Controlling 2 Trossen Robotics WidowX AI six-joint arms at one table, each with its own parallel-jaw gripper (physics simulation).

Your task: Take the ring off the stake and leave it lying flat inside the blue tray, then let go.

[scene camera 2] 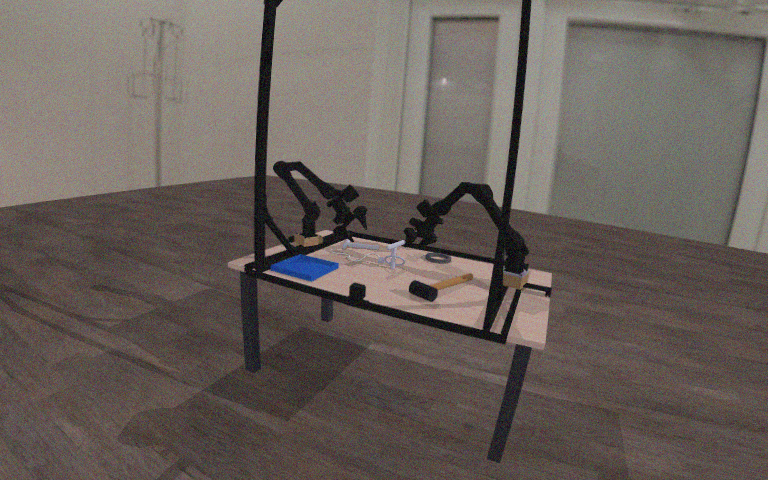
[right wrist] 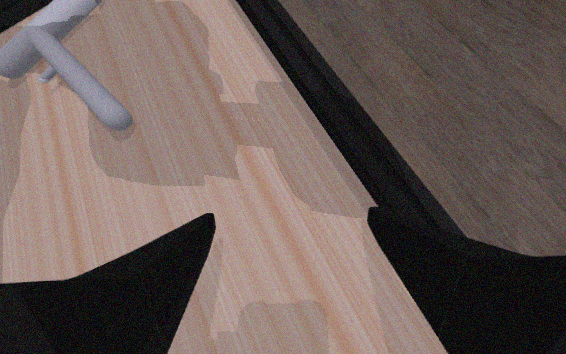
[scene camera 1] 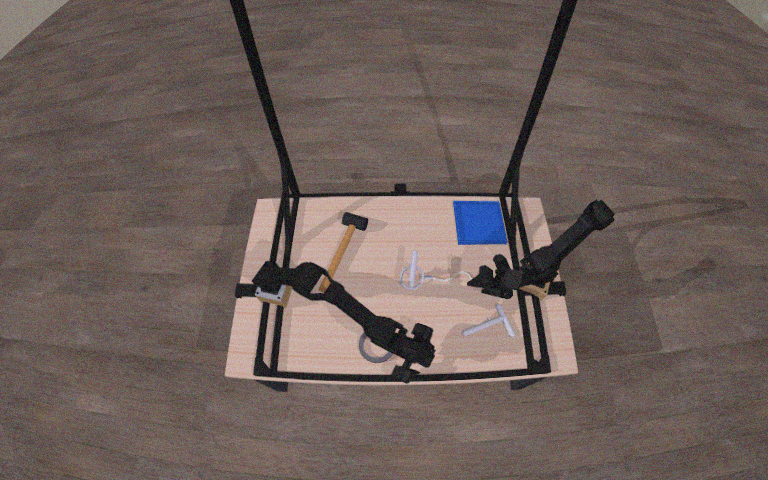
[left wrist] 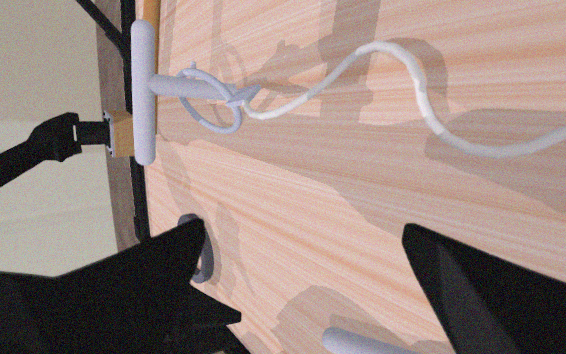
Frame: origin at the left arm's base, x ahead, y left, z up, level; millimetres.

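Seen in the pictures: left gripper, fingertip midpoint: (scene camera 2: 359, 236) (scene camera 1: 474, 287) (left wrist: 304, 231); right gripper, fingertip midpoint: (scene camera 2: 411, 247) (right wrist: 292, 217) (left wrist: 239, 330); left arm's base, origin of the base link: (scene camera 2: 308, 235); right arm's base, origin of the base link: (scene camera 2: 514, 270) (scene camera 1: 271, 284) (left wrist: 108, 132).
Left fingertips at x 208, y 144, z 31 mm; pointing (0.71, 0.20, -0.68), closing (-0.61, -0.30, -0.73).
Offsets run from my left fingertips to a thing's top centre. "pt": to the spot under its first point.
A pale T-shaped stake {dz +22, dx +214, dy +24 mm} (scene camera 1: 414, 263) (scene camera 2: 393, 257) (left wrist: 172, 86) stands upright at mid-table. A thin pale ring {pt dz -45, dx +249, dy +47 mm} (scene camera 1: 400, 277) (scene camera 2: 403, 260) (left wrist: 202, 121) hangs around its post, tilted in the left wrist view. A white wavy cord (scene camera 1: 441, 279) (left wrist: 421, 90) runs from beside the ring towards the left arm. The blue tray {dz -65, dx +67, dy -315 mm} (scene camera 1: 480, 222) (scene camera 2: 305, 267) is empty. My left gripper (scene camera 1: 474, 283) (scene camera 2: 356, 228) (left wrist: 304, 231) is open and empty, above the table near the cord's far end. My right gripper (scene camera 1: 406, 373) (scene camera 2: 407, 234) (right wrist: 292, 217) is open and empty over the table's edge.
A second pale T-shaped piece {dz -68, dx -94, dy +89 mm} (scene camera 1: 489, 324) (right wrist: 82, 77) lies on the table. A dark grey ring {dz -73, dx +223, dy +290 mm} (scene camera 1: 364, 353) (scene camera 2: 437, 262) (left wrist: 209, 255) lies flat, partly under the right arm in scene camera 1. A hammer {dz -37, dx +494, dy +36 mm} (scene camera 1: 339, 254) (scene camera 2: 423, 290) lies near the right arm's base. Black frame posts border the table.
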